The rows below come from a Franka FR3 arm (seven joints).
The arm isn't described. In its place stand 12 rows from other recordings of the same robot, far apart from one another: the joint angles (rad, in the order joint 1, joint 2, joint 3, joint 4, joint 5, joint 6, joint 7), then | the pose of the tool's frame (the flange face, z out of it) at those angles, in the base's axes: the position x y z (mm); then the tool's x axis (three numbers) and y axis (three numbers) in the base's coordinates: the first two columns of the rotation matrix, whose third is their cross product.
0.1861, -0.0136, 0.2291, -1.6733, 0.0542, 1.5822, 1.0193 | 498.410 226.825 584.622 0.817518 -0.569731 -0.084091 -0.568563 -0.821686 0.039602
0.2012, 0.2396, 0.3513, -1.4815, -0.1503, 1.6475, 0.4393 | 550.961 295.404 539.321 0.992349 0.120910 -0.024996 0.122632 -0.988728 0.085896
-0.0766, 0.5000, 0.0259, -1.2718, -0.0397, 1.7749, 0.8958 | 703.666 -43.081 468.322 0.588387 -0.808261 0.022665 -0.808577 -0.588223 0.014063
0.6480, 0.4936, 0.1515, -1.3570, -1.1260, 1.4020, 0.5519 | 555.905 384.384 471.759 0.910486 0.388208 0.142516 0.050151 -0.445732 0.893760
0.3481, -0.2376, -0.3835, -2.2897, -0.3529, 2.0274, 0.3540 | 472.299 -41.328 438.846 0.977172 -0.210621 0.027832 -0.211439 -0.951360 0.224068
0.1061, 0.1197, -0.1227, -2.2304, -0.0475, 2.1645, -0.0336 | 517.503 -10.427 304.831 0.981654 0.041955 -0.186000 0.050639 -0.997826 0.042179
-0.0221, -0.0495, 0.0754, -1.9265, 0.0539, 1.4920, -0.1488 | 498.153 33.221 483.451 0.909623 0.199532 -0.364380 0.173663 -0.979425 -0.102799
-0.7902, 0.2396, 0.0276, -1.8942, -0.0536, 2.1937, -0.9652 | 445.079 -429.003 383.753 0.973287 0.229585 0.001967 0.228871 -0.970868 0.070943
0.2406, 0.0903, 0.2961, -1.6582, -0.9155, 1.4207, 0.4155 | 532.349 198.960 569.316 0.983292 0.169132 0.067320 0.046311 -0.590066 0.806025
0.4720, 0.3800, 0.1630, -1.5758, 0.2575, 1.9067, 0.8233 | 531.348 398.134 423.092 0.932035 -0.256190 -0.256277 -0.301521 -0.940554 -0.156345
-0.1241, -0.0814, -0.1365, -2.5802, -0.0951, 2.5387, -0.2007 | 430.308 -112.923 292.995 0.999443 0.018340 0.027873 0.016860 -0.998481 0.052455
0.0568, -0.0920, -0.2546, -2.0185, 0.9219, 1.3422, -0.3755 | 483.222 0.438 507.959 0.965710 0.208505 -0.154691 -0.037458 -0.477700 -0.877724
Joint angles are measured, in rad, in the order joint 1, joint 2, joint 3, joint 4, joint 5, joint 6, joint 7. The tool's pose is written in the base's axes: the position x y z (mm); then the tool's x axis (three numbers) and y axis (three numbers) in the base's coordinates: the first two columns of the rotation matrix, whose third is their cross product. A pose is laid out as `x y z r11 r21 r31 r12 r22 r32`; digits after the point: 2 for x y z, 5 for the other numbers.
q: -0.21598, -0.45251, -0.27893, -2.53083, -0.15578, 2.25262, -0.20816
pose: 365.92 -204.53 441.20 0.97228 -0.17429 0.15587 -0.18366 -0.98183 0.04777
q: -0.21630, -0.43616, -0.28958, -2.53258, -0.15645, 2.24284, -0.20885
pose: 364.28 -208.40 432.25 0.97437 -0.18459 0.12859 -0.19119 -0.98070 0.04092
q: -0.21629, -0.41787, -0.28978, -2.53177, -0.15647, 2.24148, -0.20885
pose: 365.97 -208.92 425.14 0.97651 -0.18535 0.10988 -0.19071 -0.98082 0.04037
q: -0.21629, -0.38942, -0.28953, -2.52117, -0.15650, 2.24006, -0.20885
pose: 370.30 -210.97 418.42 0.97831 -0.18647 0.09022 -0.19084 -0.98070 0.04253
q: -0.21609, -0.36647, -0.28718, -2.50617, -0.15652, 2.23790, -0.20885
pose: 375.35 -212.67 415.84 0.97942 -0.18554 0.07944 -0.18958 -0.98075 0.04672
